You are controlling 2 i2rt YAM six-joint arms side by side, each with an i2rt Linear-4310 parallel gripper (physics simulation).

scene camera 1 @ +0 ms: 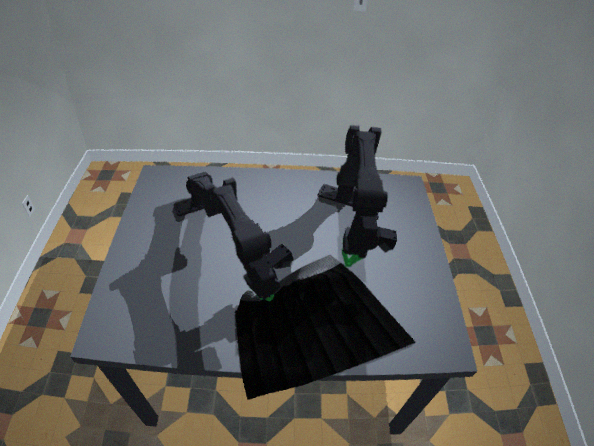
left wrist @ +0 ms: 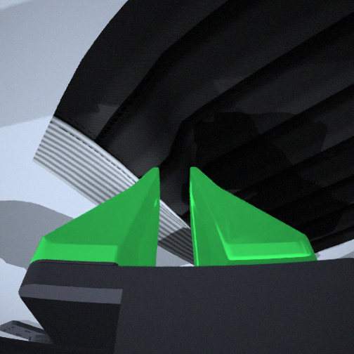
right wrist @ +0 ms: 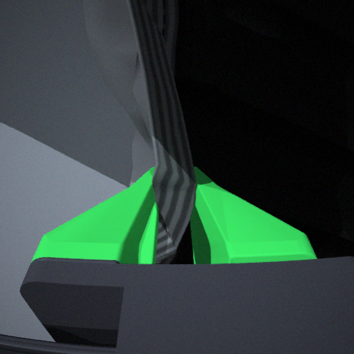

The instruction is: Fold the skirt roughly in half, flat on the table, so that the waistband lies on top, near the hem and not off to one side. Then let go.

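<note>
The black pleated skirt (scene camera 1: 320,330) (left wrist: 260,60) (right wrist: 270,100) spreads over the table, its lower left hem corner past the front edge. Its grey striped waistband (scene camera 1: 317,267) (left wrist: 75,155) (right wrist: 162,95) is toward the arms. My right gripper (scene camera 1: 270,298) (right wrist: 174,178) is shut on the waistband near its left end in the scene view; the band is bunched between the fingers. My left gripper (scene camera 1: 350,265) (left wrist: 174,178) is shut with no cloth between its fingers, just above the waistband's right end. In the left wrist view the band passes flat below the fingertips.
The grey table (scene camera 1: 420,300) reaches beyond the skirt on both sides. Its front edge runs under the skirt's lower part. Arm shadows fall on the table at the left. The patterned tile floor (scene camera 1: 500,400) surrounds the table.
</note>
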